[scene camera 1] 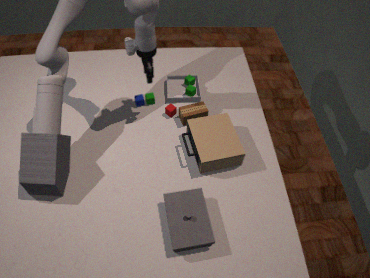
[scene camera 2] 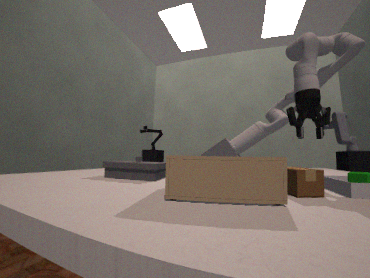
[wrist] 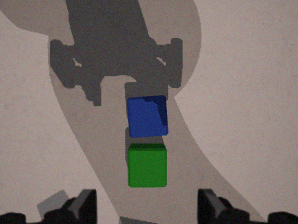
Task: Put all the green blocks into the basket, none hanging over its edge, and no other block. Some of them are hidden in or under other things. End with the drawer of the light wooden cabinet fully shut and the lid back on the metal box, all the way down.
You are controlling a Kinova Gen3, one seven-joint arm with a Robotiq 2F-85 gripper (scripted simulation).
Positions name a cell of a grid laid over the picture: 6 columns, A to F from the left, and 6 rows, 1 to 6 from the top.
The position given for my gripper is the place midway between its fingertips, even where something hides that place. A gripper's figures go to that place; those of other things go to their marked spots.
Labels:
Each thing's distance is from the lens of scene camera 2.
my gripper (scene camera 2: F3): 64 cm
light wooden cabinet (scene camera 2: E4): 29 cm
brown cardboard box (scene camera 2: F4): 39 cm
The marked spots on the light wooden cabinet and the brown cardboard box are 14 cm apart.

